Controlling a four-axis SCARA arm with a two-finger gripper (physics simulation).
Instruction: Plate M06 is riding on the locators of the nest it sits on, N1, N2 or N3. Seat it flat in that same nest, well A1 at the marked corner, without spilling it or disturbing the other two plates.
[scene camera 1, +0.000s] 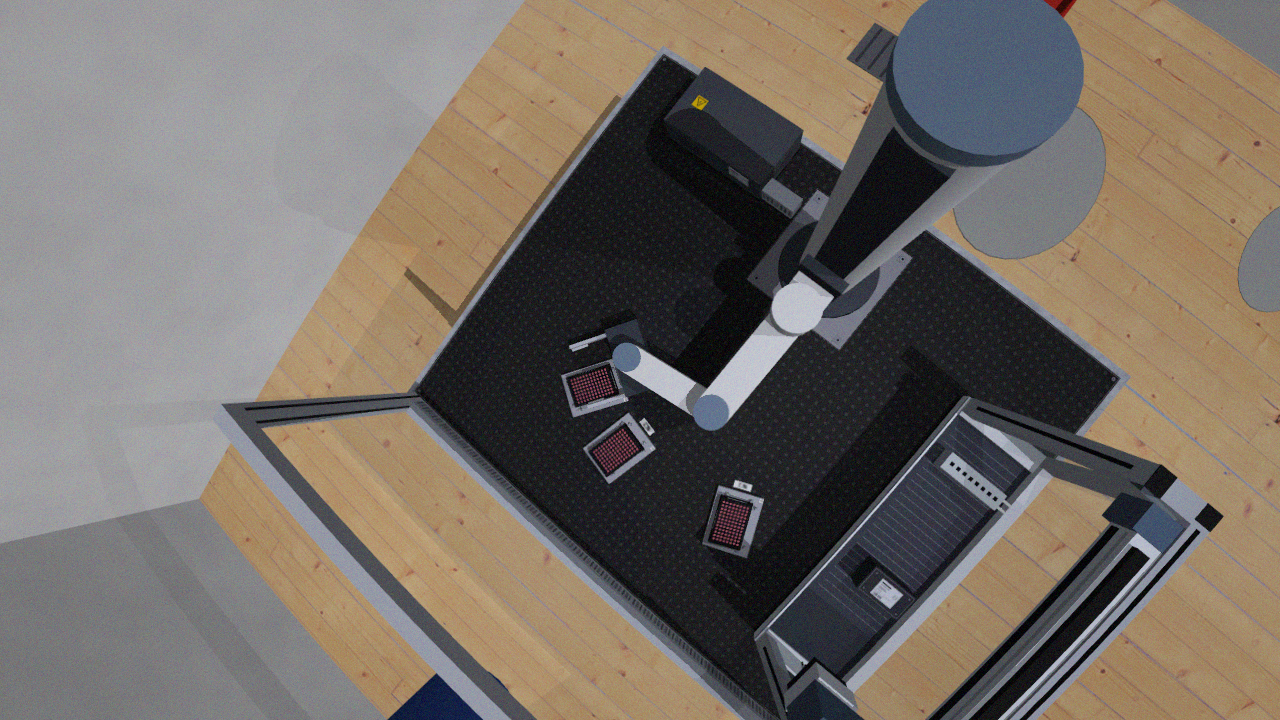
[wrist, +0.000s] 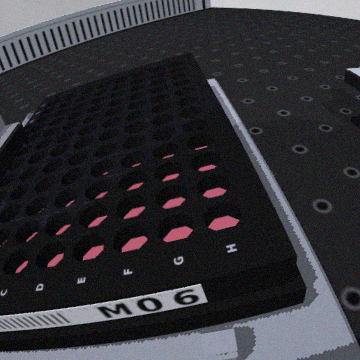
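Plate M06 (scene camera 1: 592, 386) (wrist: 143, 171) is a black well plate with pink liquid in its wells. It fills the wrist view, with its white label M06 (wrist: 150, 303) and the row letters C to H along the near edge. It lies over a grey nest (wrist: 271, 186), whose rim shows along its right side and its front. My gripper (scene camera 1: 625, 357) is at the end of the arm, just right of this plate and close above it. It is open and empty. The fingertips do not show in the wrist view.
Two more plates with pink wells sit in nests on the black perforated table, one (scene camera 1: 617, 447) close by and one (scene camera 1: 730, 522) farther right. A dark box (scene camera 1: 732, 125) stands at the back, the robot column (scene camera 1: 930, 160) behind the arm, and an instrument rack (scene camera 1: 903, 537) on the right.
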